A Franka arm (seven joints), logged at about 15 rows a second.
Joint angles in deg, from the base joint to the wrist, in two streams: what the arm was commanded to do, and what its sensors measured. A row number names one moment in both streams.
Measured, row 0:
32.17, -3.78, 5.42, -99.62, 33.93, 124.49, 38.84
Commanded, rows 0 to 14:
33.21, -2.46, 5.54, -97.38, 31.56, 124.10, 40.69
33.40, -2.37, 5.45, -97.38, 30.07, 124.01, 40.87
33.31, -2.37, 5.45, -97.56, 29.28, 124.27, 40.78
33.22, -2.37, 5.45, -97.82, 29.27, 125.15, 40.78
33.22, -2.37, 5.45, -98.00, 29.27, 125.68, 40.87
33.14, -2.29, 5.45, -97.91, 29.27, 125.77, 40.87
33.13, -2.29, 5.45, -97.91, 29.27, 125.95, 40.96
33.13, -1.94, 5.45, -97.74, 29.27, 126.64, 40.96
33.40, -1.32, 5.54, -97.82, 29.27, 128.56, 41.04
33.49, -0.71, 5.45, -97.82, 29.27, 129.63, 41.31
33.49, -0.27, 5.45, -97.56, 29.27, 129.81, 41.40
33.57, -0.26, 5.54, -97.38, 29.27, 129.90, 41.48
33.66, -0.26, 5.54, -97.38, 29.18, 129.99, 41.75
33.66, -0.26, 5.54, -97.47, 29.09, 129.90, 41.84
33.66, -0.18, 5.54, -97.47, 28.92, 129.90, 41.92
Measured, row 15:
33.40, -0.80, 5.42, -98.71, 30.87, 129.57, 39.09
